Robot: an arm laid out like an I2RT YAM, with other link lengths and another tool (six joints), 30 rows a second.
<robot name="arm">
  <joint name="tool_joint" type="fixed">
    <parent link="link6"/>
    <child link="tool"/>
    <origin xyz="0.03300 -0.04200 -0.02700" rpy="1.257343 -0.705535 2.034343"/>
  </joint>
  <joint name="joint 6" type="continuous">
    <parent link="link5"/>
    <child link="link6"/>
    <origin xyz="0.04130 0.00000 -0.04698" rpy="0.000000 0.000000 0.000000"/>
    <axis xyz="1 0 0"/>
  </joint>
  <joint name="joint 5" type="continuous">
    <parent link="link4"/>
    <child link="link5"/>
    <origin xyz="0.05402 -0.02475 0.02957" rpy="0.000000 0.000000 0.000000"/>
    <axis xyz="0 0 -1"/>
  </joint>
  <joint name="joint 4" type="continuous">
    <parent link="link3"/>
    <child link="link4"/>
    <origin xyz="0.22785 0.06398 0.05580" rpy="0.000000 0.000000 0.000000"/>
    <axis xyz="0 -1 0"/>
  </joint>
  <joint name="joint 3" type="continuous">
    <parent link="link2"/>
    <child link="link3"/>
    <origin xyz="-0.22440 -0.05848 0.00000" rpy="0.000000 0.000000 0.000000"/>
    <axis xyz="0 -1 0"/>
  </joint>
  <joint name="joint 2" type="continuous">
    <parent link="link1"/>
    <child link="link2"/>
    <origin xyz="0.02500 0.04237 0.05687" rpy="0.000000 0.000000 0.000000"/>
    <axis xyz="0 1 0"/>
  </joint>
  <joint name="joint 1" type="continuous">
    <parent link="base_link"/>
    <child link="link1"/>
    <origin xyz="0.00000 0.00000 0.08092" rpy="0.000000 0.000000 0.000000"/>
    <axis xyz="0 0 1"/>
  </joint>
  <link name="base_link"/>
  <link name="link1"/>
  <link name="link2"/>
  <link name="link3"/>
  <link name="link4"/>
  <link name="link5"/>
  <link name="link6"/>
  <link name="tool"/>
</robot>
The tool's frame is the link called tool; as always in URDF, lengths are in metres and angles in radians. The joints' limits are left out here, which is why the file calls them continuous.
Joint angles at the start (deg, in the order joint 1, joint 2, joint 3, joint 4, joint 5, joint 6):
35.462 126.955 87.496 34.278 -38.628 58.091
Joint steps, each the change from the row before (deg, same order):
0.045 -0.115 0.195 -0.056 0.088 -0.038
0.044 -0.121 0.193 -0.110 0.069 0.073
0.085 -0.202 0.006 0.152 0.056 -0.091
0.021 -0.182 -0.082 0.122 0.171 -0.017
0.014 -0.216 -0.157 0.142 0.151 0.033
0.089 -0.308 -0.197 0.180 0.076 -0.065
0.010 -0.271 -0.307 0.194 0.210 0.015
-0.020 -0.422 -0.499 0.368 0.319 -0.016
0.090 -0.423 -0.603 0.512 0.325 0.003
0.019 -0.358 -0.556 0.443 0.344 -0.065
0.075 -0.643 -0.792 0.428 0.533 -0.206
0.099 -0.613 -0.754 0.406 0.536 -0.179
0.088 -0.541 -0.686 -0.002 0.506 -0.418
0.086 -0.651 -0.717 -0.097 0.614 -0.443
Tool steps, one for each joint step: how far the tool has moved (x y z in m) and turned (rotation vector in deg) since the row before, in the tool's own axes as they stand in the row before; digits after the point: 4 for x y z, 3 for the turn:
0.0016 -0.0003 0.0011 0.065 0.201 -0.188
0.0015 -0.0005 0.0010 0.026 0.159 -0.051
0.0015 -0.0008 0.0010 0.188 0.266 -0.272
0.0011 -0.0003 0.0003 -0.052 0.200 -0.185
0.0010 -0.0004 0.0001 -0.065 0.182 -0.121
0.0014 -0.0011 0.0005 0.139 0.218 -0.214
0.0008 -0.0004 -0.0003 -0.133 0.162 -0.136
0.0014 -0.0004 -0.0006 -0.203 0.295 -0.279
0.0008 -0.0012 -0.0004 -0.098 0.303 -0.251
0.0007 -0.0005 -0.0007 -0.190 0.256 -0.295
0.0015 -0.0012 -0.0009 -0.253 0.308 -0.490
0.0014 -0.0013 -0.0008 -0.249 0.293 -0.450
0.0006 -0.0010 -0.0014 -0.294 -0.040 -0.463
0.0011 -0.0010 -0.0015 -0.391 -0.037 -0.517

